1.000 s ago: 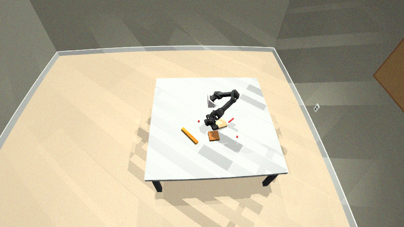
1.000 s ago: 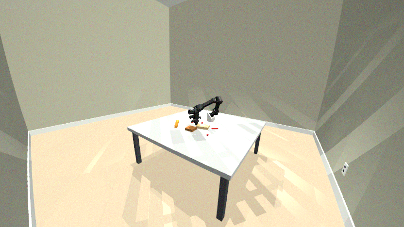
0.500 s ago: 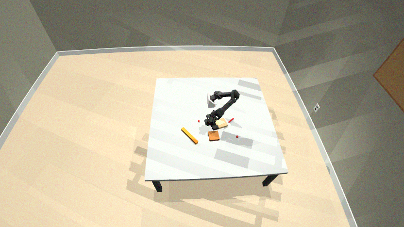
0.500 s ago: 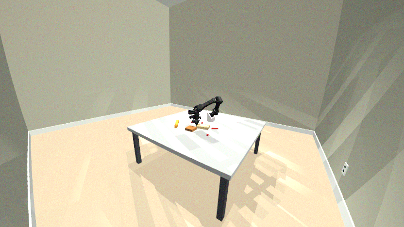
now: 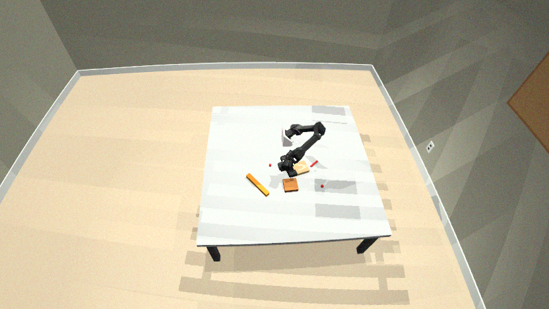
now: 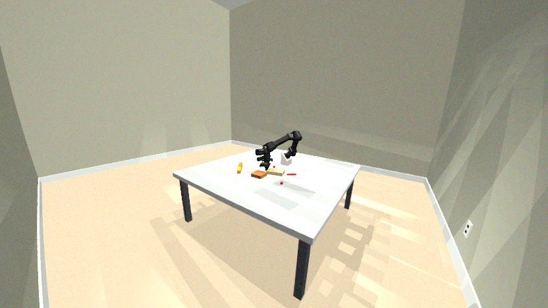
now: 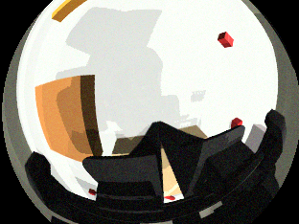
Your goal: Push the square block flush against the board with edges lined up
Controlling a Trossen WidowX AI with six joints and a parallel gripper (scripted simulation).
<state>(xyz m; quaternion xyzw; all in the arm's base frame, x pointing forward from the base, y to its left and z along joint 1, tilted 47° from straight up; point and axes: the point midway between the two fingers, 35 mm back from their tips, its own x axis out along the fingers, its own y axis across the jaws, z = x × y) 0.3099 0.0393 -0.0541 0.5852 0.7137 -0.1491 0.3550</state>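
Right now my gripper tip is 80 mm past the short red stick and 210 mm to the right of it. The rest, counted from my gripper tip: long orange board 110 mm ahead, 220 mm to the right, 10 mm above; orange square block 120 mm ahead, 10 mm to the left, 10 mm above; cream block 30 mm behind, 80 mm to the left, 10 mm above.
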